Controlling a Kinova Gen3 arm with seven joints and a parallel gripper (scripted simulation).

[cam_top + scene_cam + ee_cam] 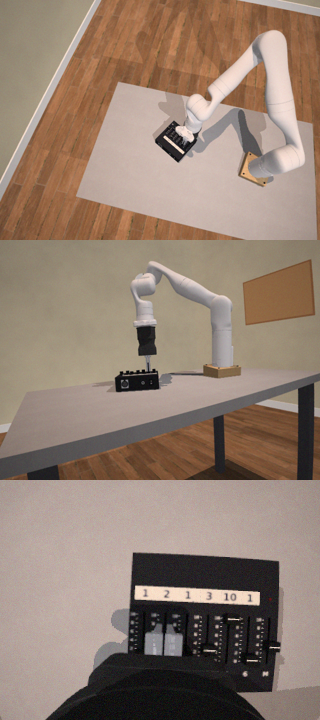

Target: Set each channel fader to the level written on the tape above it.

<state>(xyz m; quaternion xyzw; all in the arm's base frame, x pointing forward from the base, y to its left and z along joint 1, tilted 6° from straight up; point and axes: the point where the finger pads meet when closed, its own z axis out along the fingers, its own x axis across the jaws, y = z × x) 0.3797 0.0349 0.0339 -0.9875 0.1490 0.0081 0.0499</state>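
My hand is 100 mm short of the master fader cap, 40 mm to the left of it and 10 mm above it.
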